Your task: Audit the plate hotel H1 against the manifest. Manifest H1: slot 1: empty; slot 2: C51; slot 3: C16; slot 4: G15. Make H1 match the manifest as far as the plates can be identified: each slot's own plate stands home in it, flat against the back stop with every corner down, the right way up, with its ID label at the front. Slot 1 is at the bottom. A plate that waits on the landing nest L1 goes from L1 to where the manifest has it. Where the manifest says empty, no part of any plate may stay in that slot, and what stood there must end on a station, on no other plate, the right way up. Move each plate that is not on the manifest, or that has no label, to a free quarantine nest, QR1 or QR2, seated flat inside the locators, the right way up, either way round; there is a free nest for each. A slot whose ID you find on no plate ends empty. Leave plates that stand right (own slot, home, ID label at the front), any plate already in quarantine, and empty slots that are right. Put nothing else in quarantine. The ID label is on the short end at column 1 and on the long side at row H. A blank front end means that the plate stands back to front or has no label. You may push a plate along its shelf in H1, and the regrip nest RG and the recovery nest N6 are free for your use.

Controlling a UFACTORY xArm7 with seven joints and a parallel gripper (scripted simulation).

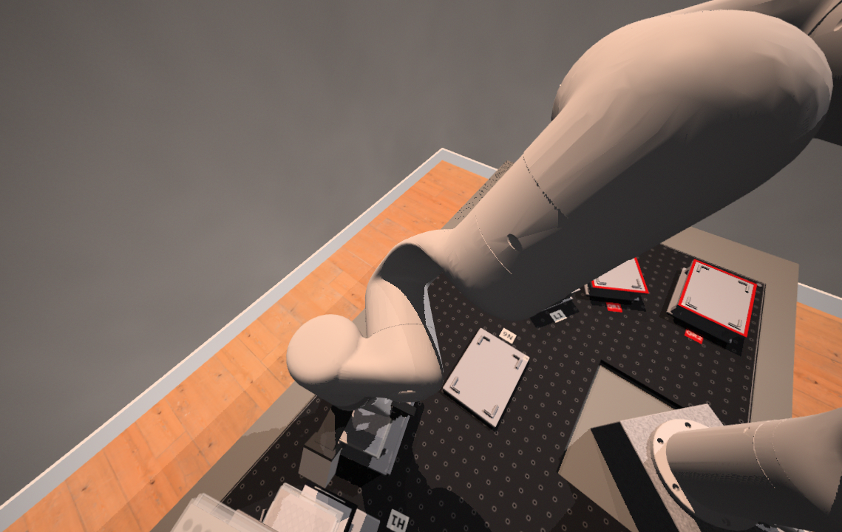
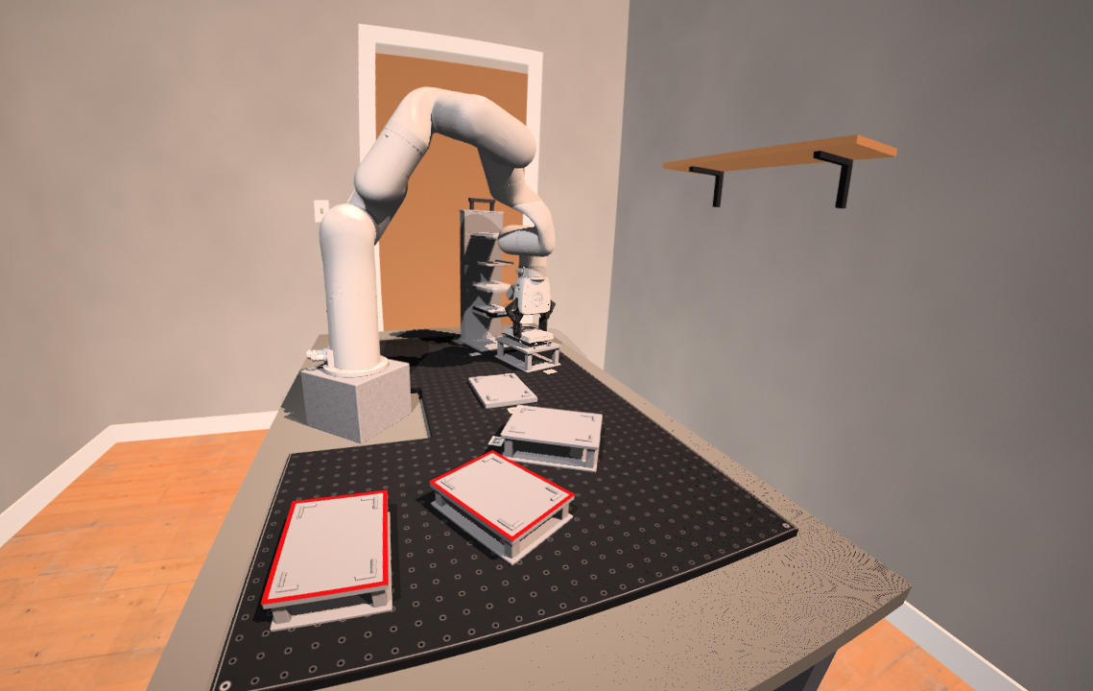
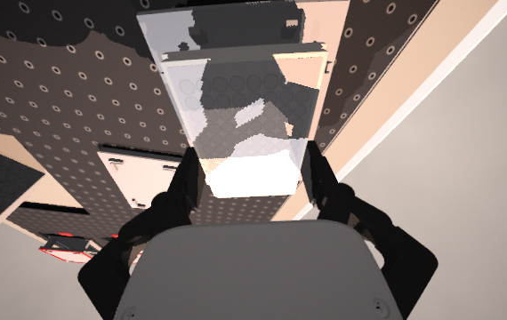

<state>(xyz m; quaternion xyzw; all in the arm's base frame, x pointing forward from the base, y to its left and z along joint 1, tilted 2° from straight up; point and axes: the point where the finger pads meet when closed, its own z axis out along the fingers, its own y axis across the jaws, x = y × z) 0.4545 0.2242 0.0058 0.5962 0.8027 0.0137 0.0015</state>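
Right now the regrip nest RG is 10 mm to the left of my hand and 40 mm below it. The rest, counted from my hand: white well plate (10 mm to the left, 10 mm below); RG label (30 mm ahead, 90 mm to the right, 100 mm below); dark plate (60 mm behind, 190 mm to the left, 20 mm above).
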